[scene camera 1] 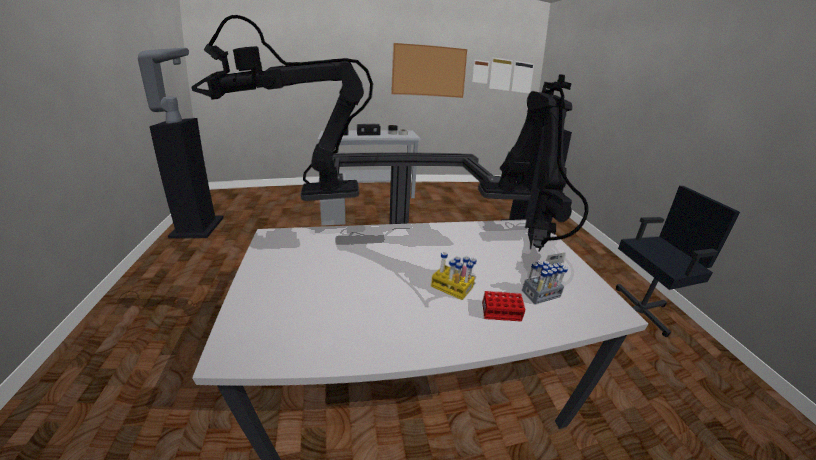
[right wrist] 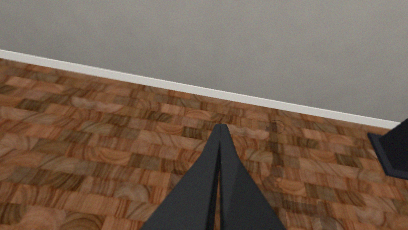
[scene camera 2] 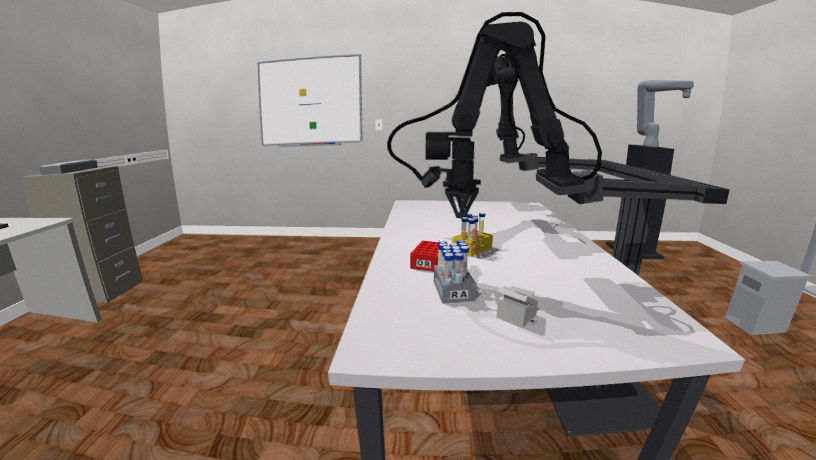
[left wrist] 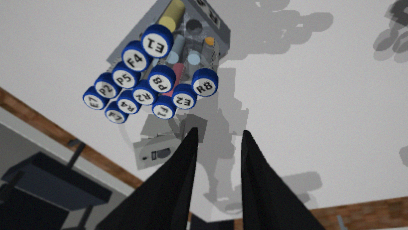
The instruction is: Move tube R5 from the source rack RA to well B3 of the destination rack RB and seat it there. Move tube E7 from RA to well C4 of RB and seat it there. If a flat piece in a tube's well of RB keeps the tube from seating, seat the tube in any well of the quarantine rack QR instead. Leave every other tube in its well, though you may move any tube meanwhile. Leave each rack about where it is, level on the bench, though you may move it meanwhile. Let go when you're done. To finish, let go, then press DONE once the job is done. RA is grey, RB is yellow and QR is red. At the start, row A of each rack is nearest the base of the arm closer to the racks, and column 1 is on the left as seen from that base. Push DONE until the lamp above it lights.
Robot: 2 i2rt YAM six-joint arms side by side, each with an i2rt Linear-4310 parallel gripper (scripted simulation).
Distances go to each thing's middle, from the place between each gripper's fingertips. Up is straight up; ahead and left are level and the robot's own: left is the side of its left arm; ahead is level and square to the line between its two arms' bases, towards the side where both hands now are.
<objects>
The grey rack RA (scene camera 2: 465,292) lies 1 cm ahead of my left hand (scene camera 2: 461,217), 7 cm to the left of it and 17 cm below it. From my left hand the other things lie so: red rack QR (scene camera 1: 495,313): 9 cm ahead, 12 cm to the right, 17 cm below; grey button box (scene camera 2: 511,309): 13 cm behind, 20 cm to the left, 15 cm below.
My right hand (scene camera 1: 192,88) is 26 cm short of the red rack QR, 98 cm to the right of it and 66 cm above it. Round my right hand: grey button box 4 cm ahead, 130 cm to the left, 64 cm below; grey rack RA 19 cm ahead, 117 cm to the left, 66 cm below.
</objects>
